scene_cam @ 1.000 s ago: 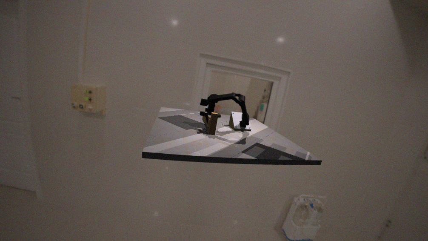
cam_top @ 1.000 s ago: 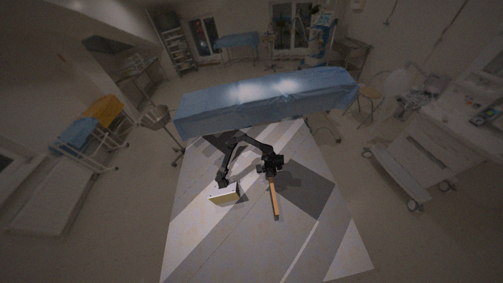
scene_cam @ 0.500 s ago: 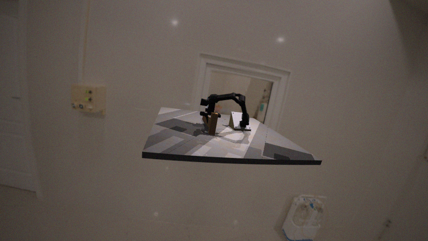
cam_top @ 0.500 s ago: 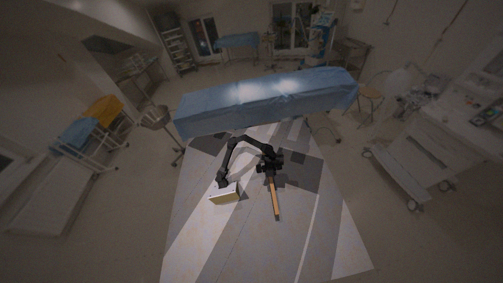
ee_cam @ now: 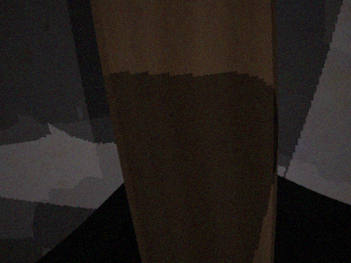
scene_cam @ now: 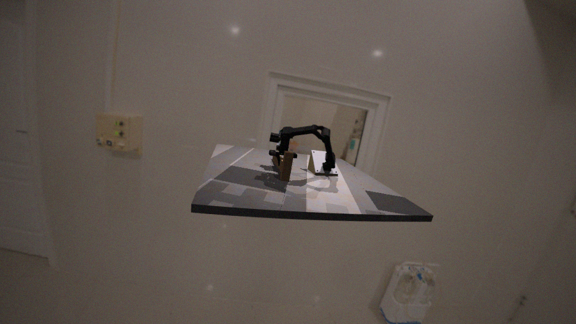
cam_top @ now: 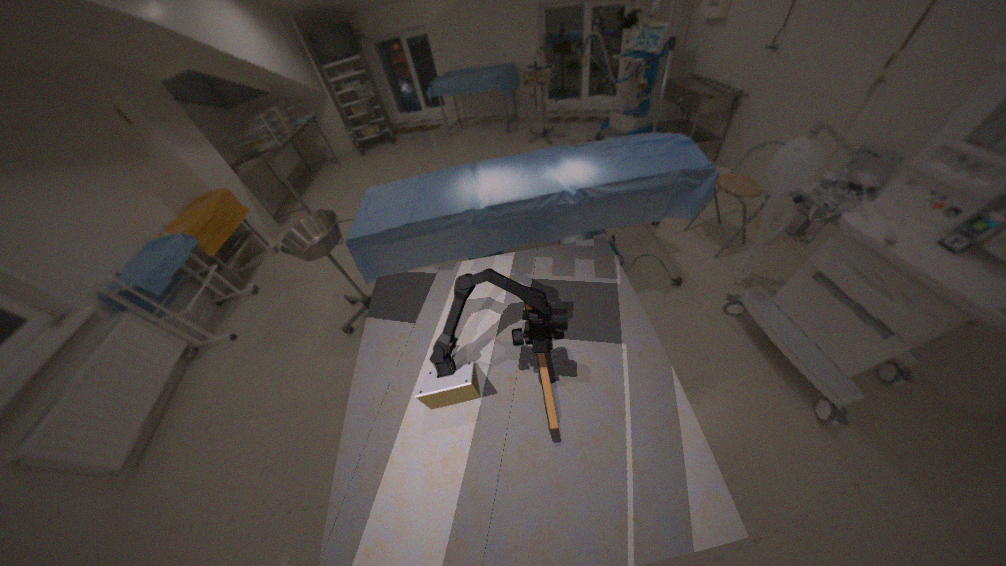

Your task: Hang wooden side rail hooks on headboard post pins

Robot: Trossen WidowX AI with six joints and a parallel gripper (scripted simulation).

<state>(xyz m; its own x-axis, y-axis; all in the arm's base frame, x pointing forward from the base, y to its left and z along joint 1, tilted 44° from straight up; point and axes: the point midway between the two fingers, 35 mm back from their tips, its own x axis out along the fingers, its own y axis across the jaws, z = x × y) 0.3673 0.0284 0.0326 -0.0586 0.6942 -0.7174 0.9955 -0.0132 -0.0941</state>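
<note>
The headboard post lies 1 cm ahead of my gripper tip, 15 cm to the left of it and 4 cm above it.
</note>
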